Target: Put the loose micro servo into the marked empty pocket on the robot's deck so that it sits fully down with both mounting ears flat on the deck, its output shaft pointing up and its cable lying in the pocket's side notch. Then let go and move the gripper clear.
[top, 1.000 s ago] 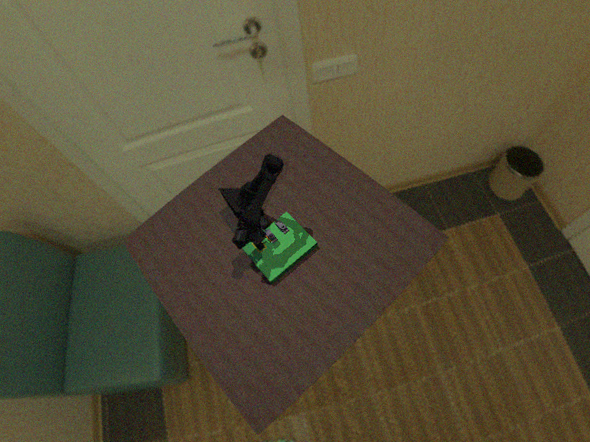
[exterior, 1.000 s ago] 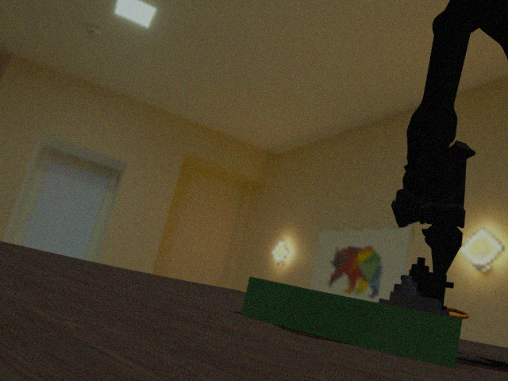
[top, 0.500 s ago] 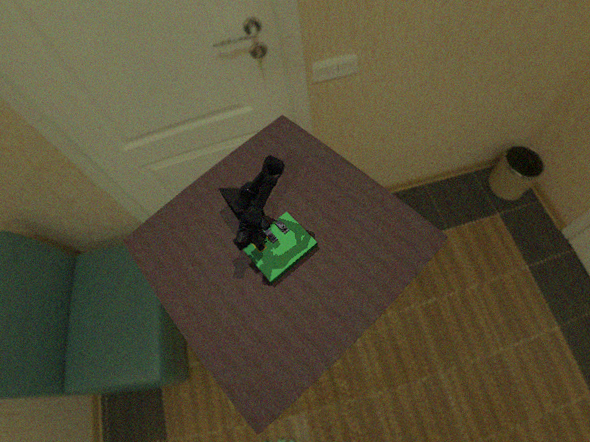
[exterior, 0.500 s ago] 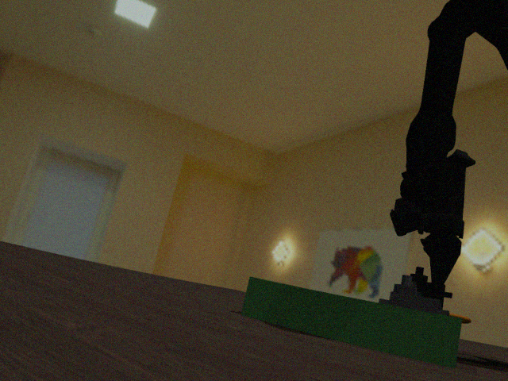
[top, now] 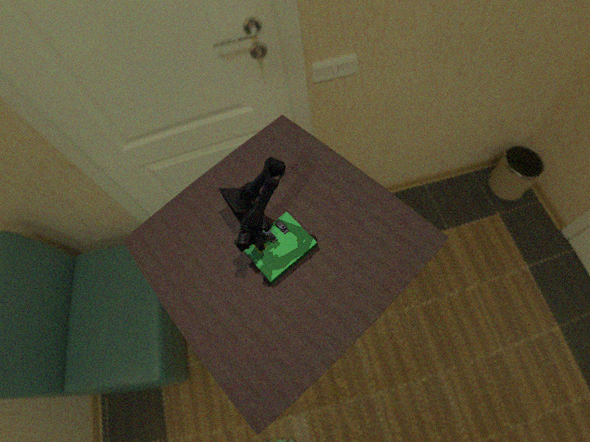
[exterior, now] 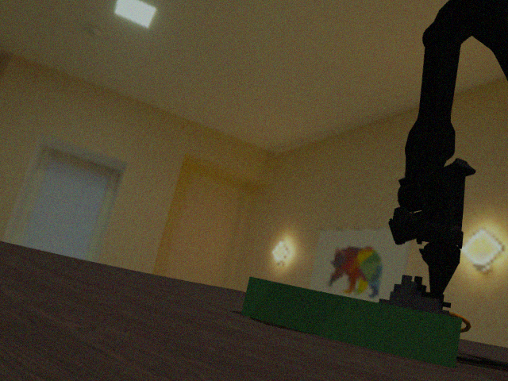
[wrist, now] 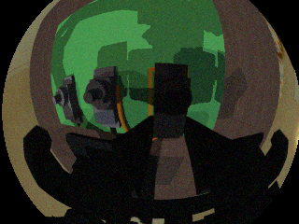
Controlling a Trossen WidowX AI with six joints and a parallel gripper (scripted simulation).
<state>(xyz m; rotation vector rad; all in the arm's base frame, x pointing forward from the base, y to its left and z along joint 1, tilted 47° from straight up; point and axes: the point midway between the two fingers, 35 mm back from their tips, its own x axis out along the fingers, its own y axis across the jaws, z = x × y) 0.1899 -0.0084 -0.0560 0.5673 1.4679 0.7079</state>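
The green deck is 12 cm ahead of my gripper tip, 8 cm to the left of it and 5 cm below it.
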